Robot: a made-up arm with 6 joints. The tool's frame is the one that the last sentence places. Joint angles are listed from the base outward.
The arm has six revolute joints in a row. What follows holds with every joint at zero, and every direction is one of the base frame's.
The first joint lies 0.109 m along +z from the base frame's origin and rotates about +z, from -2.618 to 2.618 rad.
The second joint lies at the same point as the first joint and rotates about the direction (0.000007, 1, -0.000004), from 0 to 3.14 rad.
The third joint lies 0.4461 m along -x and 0.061 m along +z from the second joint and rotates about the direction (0.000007, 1, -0.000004), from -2.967 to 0 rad.
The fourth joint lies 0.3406 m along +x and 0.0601 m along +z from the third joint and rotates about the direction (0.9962, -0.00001, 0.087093), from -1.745 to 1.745 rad.
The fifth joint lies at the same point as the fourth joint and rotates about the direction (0.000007, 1, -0.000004), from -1.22 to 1.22 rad.
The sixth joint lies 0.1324 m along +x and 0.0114 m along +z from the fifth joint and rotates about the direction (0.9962, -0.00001, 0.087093), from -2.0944 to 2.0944 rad.
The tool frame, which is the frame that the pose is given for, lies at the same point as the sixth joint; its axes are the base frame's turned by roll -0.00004, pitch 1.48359 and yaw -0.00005 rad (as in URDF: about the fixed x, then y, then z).
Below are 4 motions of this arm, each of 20 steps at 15 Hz.
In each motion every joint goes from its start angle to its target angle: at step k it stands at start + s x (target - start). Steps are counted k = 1, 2, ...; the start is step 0. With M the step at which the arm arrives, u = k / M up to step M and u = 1 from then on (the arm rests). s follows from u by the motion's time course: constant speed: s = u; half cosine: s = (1 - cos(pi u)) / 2; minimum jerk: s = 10 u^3 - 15 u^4 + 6 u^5.
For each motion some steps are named. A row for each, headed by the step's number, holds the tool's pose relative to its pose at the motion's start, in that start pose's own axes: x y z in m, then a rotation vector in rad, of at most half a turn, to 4 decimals.
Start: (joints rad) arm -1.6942 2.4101 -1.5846 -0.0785 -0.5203 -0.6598
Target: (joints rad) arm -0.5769 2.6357 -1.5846 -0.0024 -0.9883 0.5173
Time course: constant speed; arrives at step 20
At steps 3, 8, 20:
3: -0.0723 0.1095 -0.0006 -0.1103 -0.1248 0.1537
8: -0.1795 0.2931 -0.0501 -0.3442 -0.2836 0.4150
20: -0.3154 0.6644 -0.3761 -1.0999 -0.3435 0.9987

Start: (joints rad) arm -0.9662 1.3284 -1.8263 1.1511 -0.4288 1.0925
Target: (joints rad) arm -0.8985 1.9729 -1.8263 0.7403 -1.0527 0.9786
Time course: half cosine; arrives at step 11
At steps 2, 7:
2: -0.0179 -0.0289 0.0139 -0.0086 -0.0349 -0.0553
7: -0.1617 -0.2619 0.0604 -0.0690 -0.1843 -0.5122

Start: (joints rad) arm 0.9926 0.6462 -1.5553 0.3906 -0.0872 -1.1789
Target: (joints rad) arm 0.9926 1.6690 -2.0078 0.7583 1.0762 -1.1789
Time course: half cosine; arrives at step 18
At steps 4, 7, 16, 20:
4: 0.0408 0.0535 0.0473 -0.1717 0.1008 0.0425
7: 0.1197 0.1591 0.1096 -0.4826 0.2748 0.1300
16: 0.3555 0.4813 0.1215 -1.4104 0.7102 0.4925
20: 0.3656 0.4947 0.1165 -1.4532 0.7262 0.5139

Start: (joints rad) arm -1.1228 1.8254 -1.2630 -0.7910 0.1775 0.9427
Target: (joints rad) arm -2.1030 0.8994 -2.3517 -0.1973 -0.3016 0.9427
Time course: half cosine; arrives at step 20
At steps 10, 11, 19, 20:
10: -0.2943 -0.1688 -0.4987 0.0187 -1.2211 0.3123
11: -0.2936 -0.1592 -0.6020 0.0138 -1.4167 0.2800
19: -0.0936 0.1398 -1.0092 -0.1259 -2.2906 -0.3264
20: -0.0888 0.1467 -1.0118 -0.1300 -2.2997 -0.3409

